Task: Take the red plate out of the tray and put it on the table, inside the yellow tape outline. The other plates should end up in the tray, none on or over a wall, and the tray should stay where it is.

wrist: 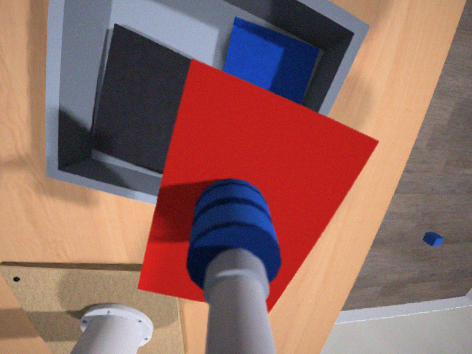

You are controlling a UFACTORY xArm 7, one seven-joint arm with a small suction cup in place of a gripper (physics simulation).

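Where they show: end effector, tool point: (231, 200); arm's base, origin of the base link: (119, 324).
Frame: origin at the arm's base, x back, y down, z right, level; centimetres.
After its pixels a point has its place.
Observation:
The red plate (265, 155) @(z 21.6, x -35.0, y -14.1 cm) is held against the tip of my suction cup (231, 200), raised above the tray. In the view it covers the tray's near right corner and part of its wall. The grey tray (54, 100) @(z 5.6, x -37.6, y -3.5 cm) stands on the table. A black plate (142, 95) @(z 11.8, x -38.2, y 0.2 cm) lies in its left part and a blue plate (267, 57) @(z 25.0, x -42.0, y 0.2 cm) in its right part; the red plate hides part of each. The yellow tape outline does not show in this view.
A tan board (40, 295) @(z -11.3, x -8.2, y 0.4 cm) with a white round flange (107, 320) @(z 0.3, x -4.7, y -1.9 cm) on it is at the lower left. The wooden table (22, 215) @(z -8.5, x -23.3, y 1.5 cm) ends at the right along a slanting edge. Beyond it, a small blue block (433, 239) lies on the brown floor (425, 175).

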